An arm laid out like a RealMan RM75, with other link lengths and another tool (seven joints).
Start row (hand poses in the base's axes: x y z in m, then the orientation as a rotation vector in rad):
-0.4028 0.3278 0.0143 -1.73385 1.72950 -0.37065
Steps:
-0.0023 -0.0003 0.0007 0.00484 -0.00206 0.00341
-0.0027 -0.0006 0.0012 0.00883 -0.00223 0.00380
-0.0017 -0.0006 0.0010 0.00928 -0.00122 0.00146
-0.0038 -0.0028 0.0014 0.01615 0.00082 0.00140
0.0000 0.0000 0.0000 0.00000 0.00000 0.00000
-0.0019 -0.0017 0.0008 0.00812 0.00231 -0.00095
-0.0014 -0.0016 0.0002 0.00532 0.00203 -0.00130
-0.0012 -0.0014 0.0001 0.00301 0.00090 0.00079
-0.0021 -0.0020 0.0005 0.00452 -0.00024 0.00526
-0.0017 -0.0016 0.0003 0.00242 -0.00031 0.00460
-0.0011 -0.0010 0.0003 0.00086 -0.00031 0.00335
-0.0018 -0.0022 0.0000 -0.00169 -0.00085 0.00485
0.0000 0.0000 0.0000 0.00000 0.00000 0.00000
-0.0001 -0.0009 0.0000 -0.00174 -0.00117 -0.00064
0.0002 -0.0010 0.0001 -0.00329 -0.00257 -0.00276
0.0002 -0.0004 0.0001 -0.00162 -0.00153 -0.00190
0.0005 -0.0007 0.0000 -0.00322 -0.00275 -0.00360
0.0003 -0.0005 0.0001 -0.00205 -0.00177 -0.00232
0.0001 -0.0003 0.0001 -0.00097 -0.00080 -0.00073
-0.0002 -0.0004 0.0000 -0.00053 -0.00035 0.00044
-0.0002 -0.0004 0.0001 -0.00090 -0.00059 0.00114
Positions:
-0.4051 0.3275 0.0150 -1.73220 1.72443 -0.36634
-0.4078 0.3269 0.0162 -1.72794 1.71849 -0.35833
-0.4095 0.3263 0.0172 -1.72193 1.71536 -0.35016
-0.4133 0.3235 0.0186 -1.71186 1.71301 -0.33414
-0.4133 0.3235 0.0186 -1.71186 1.71301 -0.33414
-0.4152 0.3218 0.0194 -1.70629 1.71466 -0.32534
-0.4166 0.3202 0.0196 -1.70231 1.71671 -0.31947
-0.4178 0.3188 0.0197 -1.70118 1.71631 -0.31565
-0.4199 0.3168 0.0202 -1.70208 1.71088 -0.30934
-0.4216 0.3152 0.0205 -1.70391 1.70623 -0.30529
-0.4227 0.3142 0.0208 -1.70585 1.70289 -0.30322
-0.4245 0.3120 0.0208 -1.71060 1.69810 -0.30319
-0.4245 0.3120 0.0208 -1.71060 1.69810 -0.30319
-0.4246 0.3111 0.0208 -1.71085 1.69804 -0.30599
-0.4244 0.3101 0.0209 -1.70993 1.69907 -0.31229
-0.4242 0.3097 0.0210 -1.70893 1.69987 -0.31585
-0.4237 0.3090 0.0210 -1.70719 1.70150 -0.32262
-0.4234 0.3085 0.0211 -1.70605 1.70255 -0.32696
-0.4233 0.3082 0.0212 -1.70582 1.70274 -0.32881
-0.4235 0.3078 0.0212 -1.70640 1.70215 -0.32937
-0.4237 0.3074 0.0213 -1.70770 1.70079 -0.33013

